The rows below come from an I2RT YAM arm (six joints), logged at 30 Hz.
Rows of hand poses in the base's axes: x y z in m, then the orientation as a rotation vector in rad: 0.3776 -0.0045 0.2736 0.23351 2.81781 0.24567; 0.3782 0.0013 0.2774 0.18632 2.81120 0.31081; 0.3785 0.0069 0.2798 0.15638 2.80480 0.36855; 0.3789 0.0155 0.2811 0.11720 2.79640 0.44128; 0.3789 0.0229 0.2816 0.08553 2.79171 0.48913; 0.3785 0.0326 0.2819 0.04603 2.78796 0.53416; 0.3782 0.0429 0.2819 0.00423 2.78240 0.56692; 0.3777 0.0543 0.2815 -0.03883 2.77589 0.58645; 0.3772 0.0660 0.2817 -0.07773 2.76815 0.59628; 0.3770 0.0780 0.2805 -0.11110 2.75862 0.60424
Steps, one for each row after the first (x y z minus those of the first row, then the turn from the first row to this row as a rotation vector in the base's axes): 0.0006 0.0058 0.0038 0.03974 -0.01046 0.03851; 0.0009 0.0114 0.0062 0.07644 -0.01730 0.06467; 0.0013 0.0200 0.0075 0.12270 -0.02449 0.09877; 0.0013 0.0274 0.0080 0.15259 -0.02773 0.12542; 0.0009 0.0371 0.0083 0.17972 -0.02991 0.15727; 0.0006 0.0474 0.0083 0.19825 -0.03440 0.18921; 0.0001 0.0588 0.0079 0.20760 -0.04074 0.22054; -0.0004 0.0705 0.0081 0.21075 -0.04873 0.24795; -0.0006 0.0825 0.0069 0.21329 -0.05812 0.27135
